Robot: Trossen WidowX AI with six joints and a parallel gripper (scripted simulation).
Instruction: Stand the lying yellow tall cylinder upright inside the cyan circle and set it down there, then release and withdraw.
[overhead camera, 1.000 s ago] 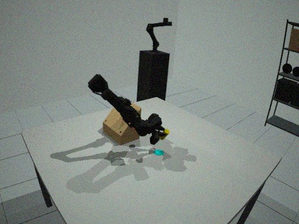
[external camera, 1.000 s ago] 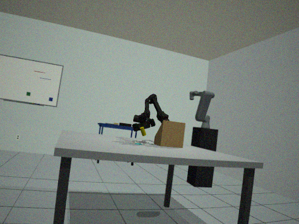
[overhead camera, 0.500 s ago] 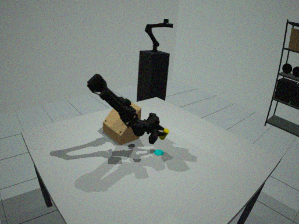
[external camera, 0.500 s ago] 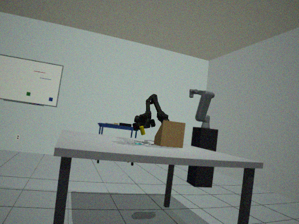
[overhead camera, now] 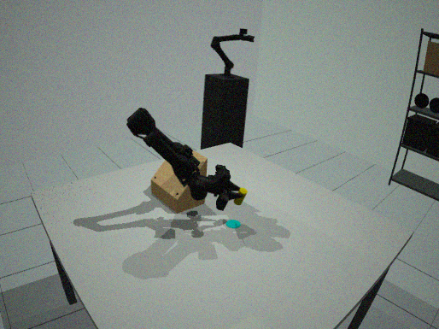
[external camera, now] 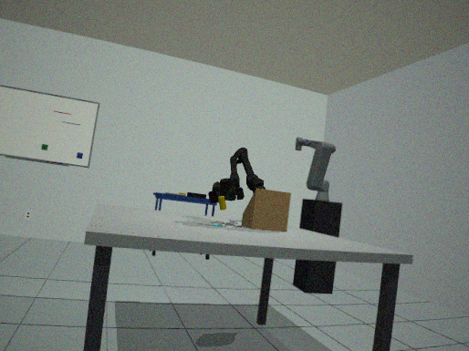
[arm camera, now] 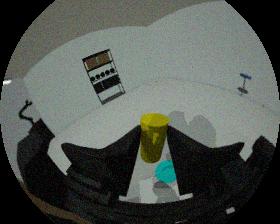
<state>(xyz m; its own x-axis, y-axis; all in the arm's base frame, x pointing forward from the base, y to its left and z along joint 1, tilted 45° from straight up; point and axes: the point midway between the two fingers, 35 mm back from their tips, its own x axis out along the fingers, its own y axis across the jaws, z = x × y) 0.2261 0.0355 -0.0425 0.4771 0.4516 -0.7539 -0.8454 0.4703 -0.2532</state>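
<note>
My gripper tip is now 30 mm to the left of the cyan circle and 140 mm above it. Also, from my gripper tip: yellow tall cylinder (10 mm behind, 20 mm below).
</note>
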